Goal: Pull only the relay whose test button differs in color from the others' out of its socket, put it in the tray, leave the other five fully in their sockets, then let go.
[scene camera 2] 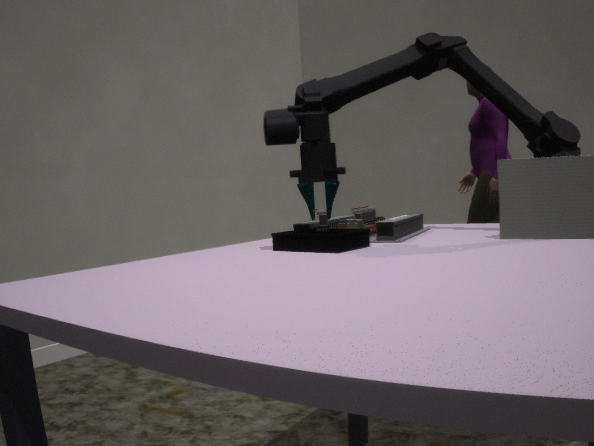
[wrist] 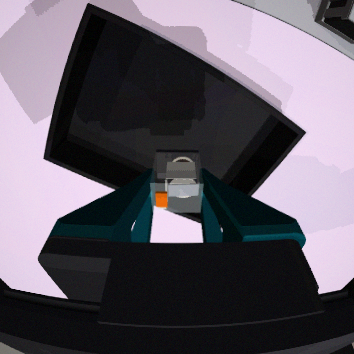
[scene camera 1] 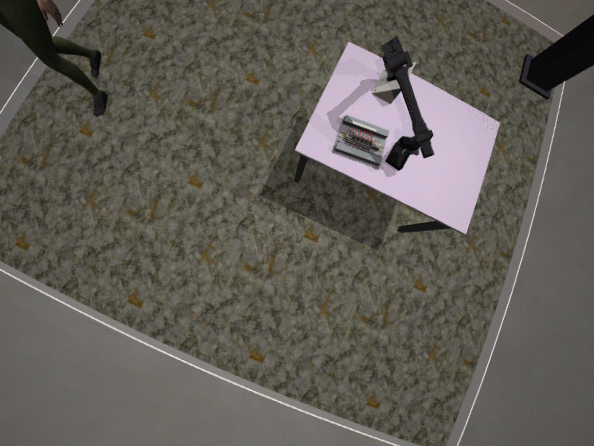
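Pixels of known places: gripper, fingertip midpoint: [scene camera 2: 321,219] [wrist: 176,176] [scene camera 1: 404,152]; arm's base, link origin: [scene camera 2: 562,188].
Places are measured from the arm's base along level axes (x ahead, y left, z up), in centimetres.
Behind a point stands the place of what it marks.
My gripper [scene camera 2: 321,216] @[z -4.1, x 45.5, y 23.5 cm] [wrist: 176,176] @[z -4.1, x 45.5, y 23.5 cm] points straight down, its teal fingers shut on a clear-cased relay [scene camera 2: 322,218] @[z -3.8, x 44.8, y 24.3 cm] [wrist: 183,187] @[z -2.1, x 45.4, y 22.7 cm] with an orange test button. The relay is upright, its pins pointing down just above the rim level of the black tray [scene camera 2: 320,242] @[z -8.1, x 43.0, y 28.6 cm] [wrist: 65,167] @[z -6.5, x 53.3, y 27.2 cm]. In the wrist view the relay overlaps the tray's near edge, and part of that edge is hidden by the relay and fingers. The socket panel [scene camera 1: 367,122] @[z -5.6, x 37.8, y -5.0 cm] [scene camera 2: 400,228] @[z -7.6, x 36.2, y 4.5 cm] [wrist: 295,17] lies beside the tray. The other relays and their buttons are too small to tell apart.
The panel has raised grey ducts [scene camera 1: 356,155] @[z -5.9, x 60.8, y -3.5 cm] along two sides and red wires between them. The arm's base stands on a light grey block [scene camera 2: 547,197] @[z -1.6, x 2.9, y 5.8 cm] on the pink table [scene camera 1: 445,185] @[z -10.0, x 49.3, y 60.8 cm] [scene camera 2: 250,300] @[z -10.0, x 28.9, y 69.1 cm]. A person [scene camera 1: 75,70] [scene camera 2: 487,145] stands away from the table.
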